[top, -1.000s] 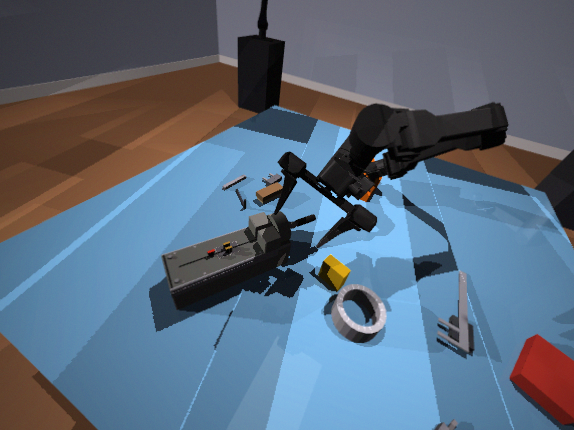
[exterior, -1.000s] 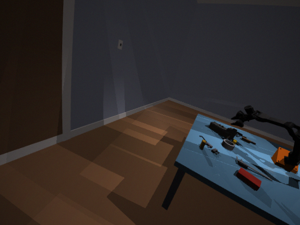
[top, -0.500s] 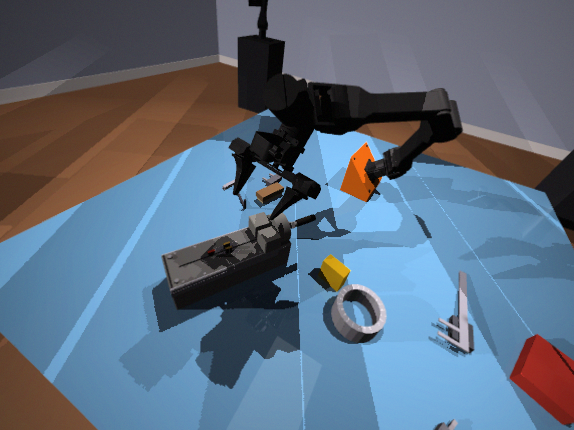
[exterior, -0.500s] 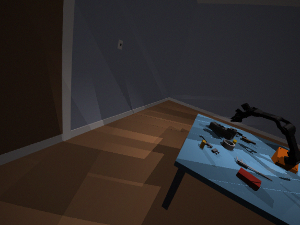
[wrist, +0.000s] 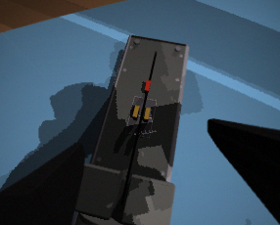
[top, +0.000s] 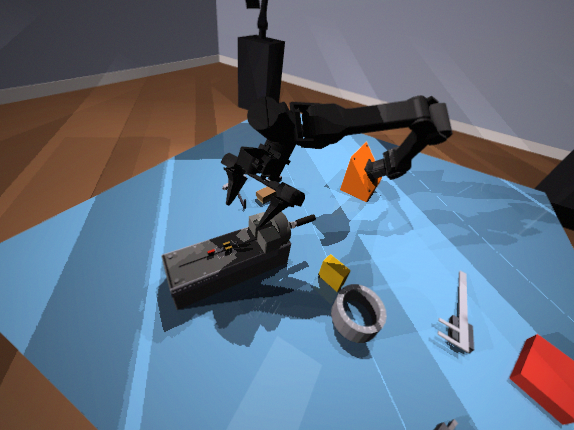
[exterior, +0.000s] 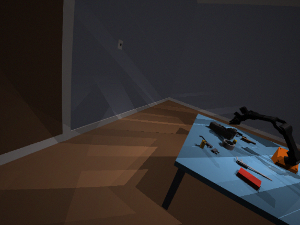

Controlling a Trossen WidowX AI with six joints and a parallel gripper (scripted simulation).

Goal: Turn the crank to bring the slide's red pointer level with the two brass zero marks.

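Right now my gripper tip is 10 cm past the dark crank handle, 11 cm to the right of it and 4 cm above it. The rest, counted from my gripper tip: yellow block: 6 cm behind, 21 cm to the left, 12 cm below; red pointer: 7 cm ahead, 3 cm to the right, 7 cm below; brown block: 25 cm behind, 6 cm to the right, 14 cm below.
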